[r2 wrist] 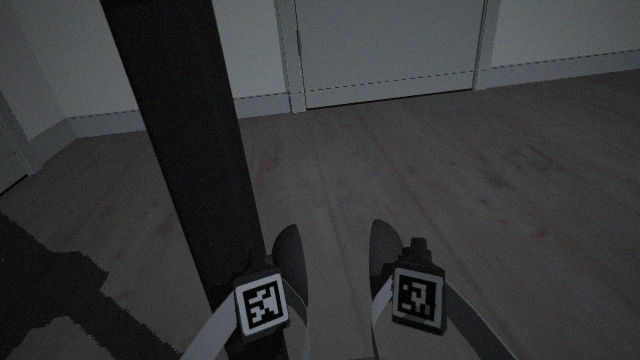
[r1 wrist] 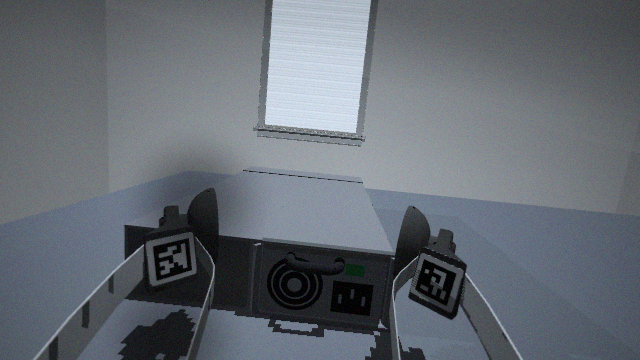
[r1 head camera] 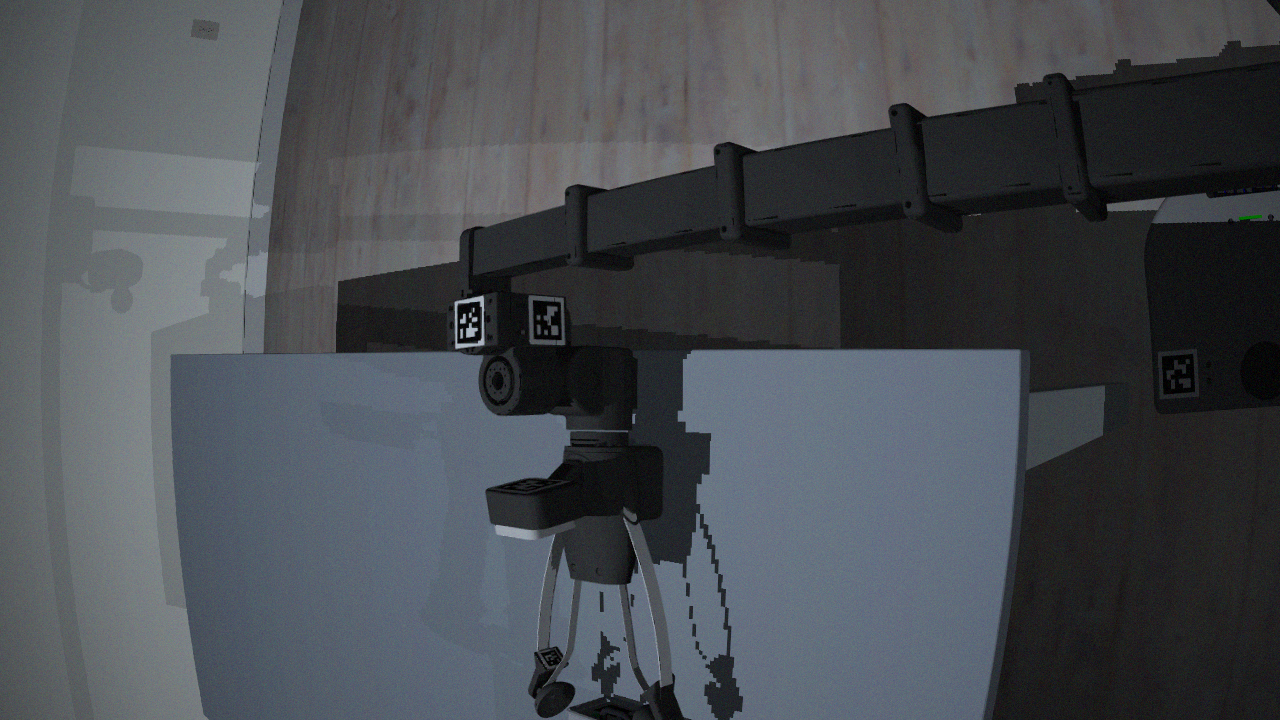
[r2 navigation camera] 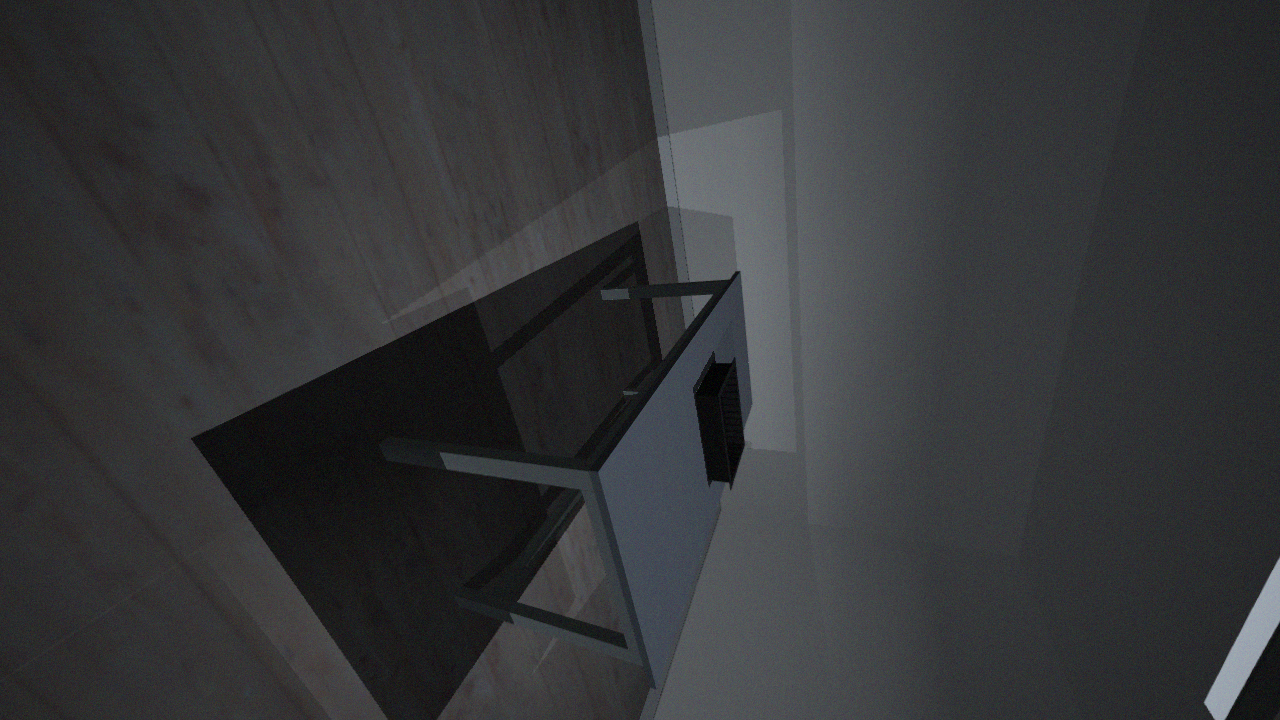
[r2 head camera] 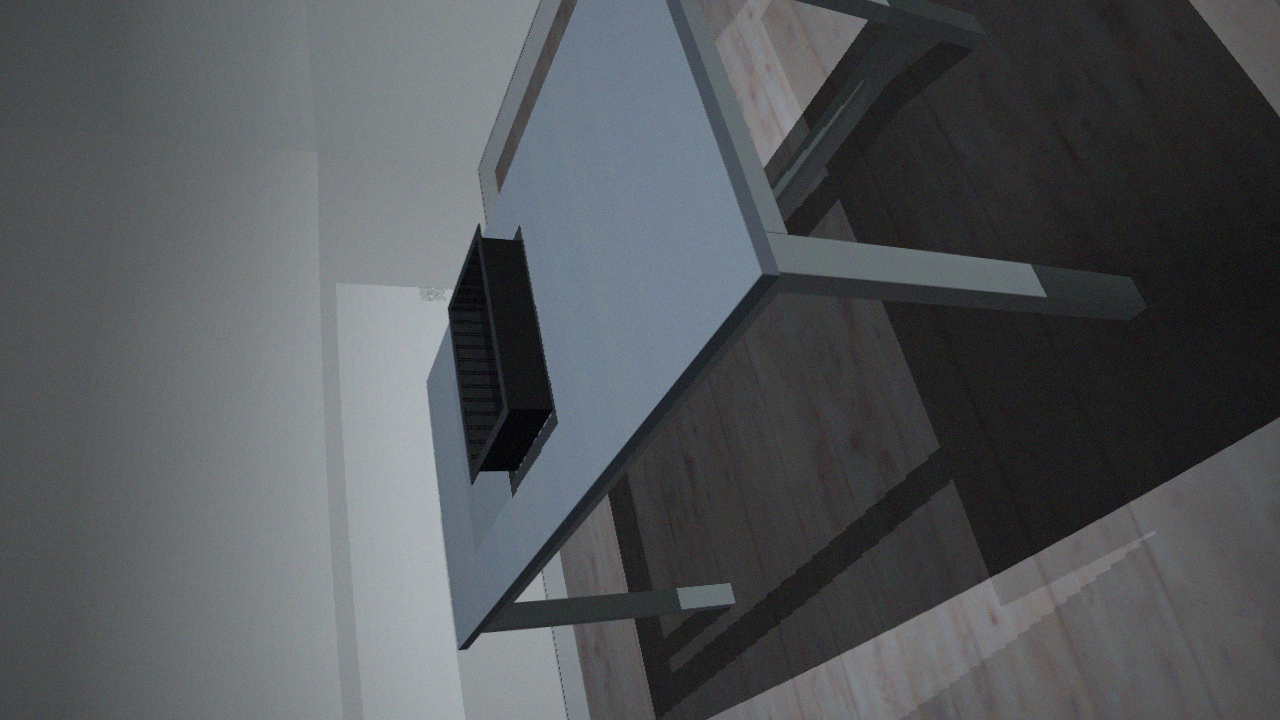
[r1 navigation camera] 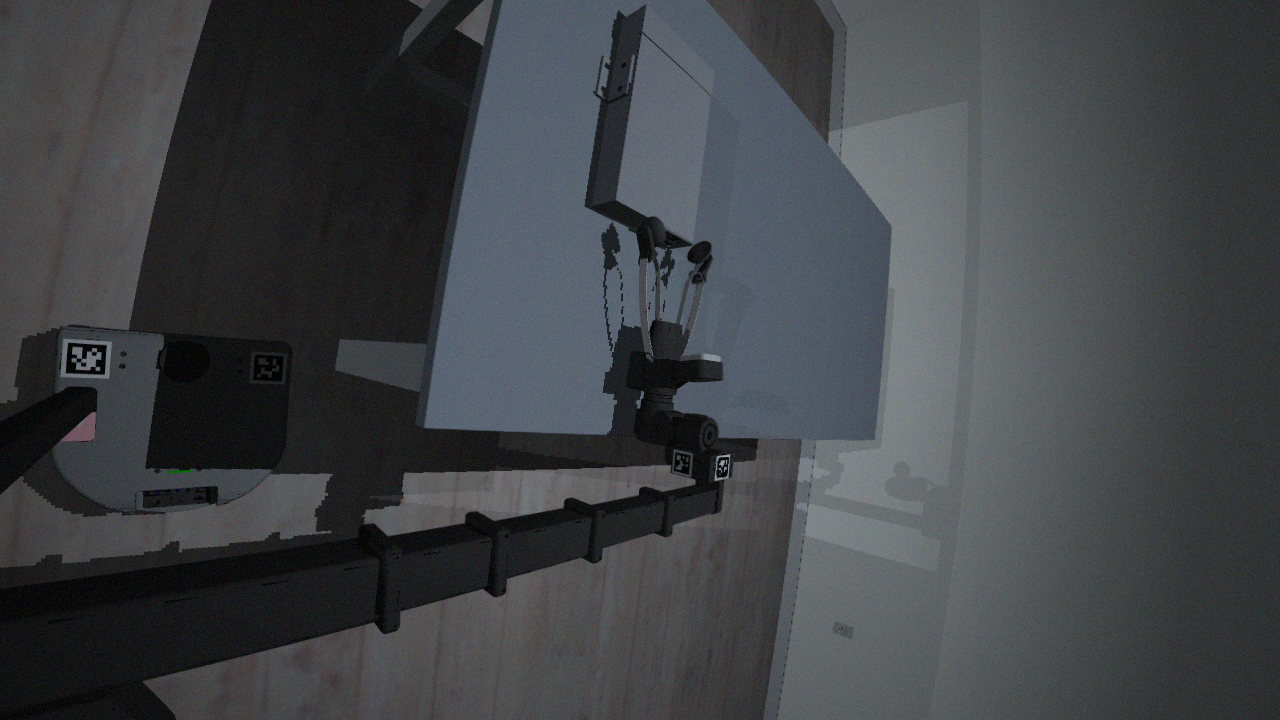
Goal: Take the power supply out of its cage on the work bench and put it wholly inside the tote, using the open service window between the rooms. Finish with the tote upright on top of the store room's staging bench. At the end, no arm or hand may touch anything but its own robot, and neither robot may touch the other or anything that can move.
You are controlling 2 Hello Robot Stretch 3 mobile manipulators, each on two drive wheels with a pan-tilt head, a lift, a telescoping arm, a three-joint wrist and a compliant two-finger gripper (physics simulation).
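Note:
The power supply [r1 wrist: 325,277], with a fan, a handle and a socket on its front, sits in its grey cage [r1 wrist: 305,210] [r1 navigation camera: 666,134] on the work bench [r1 head camera: 850,492] [r1 navigation camera: 805,313] [r1 wrist: 550,250]. The r1 gripper [r1 head camera: 608,696] [r1 navigation camera: 677,241] [r1 wrist: 308,230] is open, its fingertips apart on either side of the front's line of sight and close to that end of the cage. Contact cannot be told. The black tote [r2 head camera: 528,349] [r2 navigation camera: 711,438] stands upright on the staging bench [r2 head camera: 626,223] [r2 navigation camera: 653,537]. The r2 gripper [r2 wrist: 337,255] is open, with nothing between its fingers, away from the tote.
The long r1 arm [r1 head camera: 823,179] [r1 navigation camera: 447,555] reaches past the bench's near edge from the r1 base [r1 navigation camera: 214,402]. A bright window [r1 wrist: 317,65] is in the wall behind the cage. A dark post [r2 wrist: 185,150] stands left of r2's fingers, with a door [r2 wrist: 390,45] beyond.

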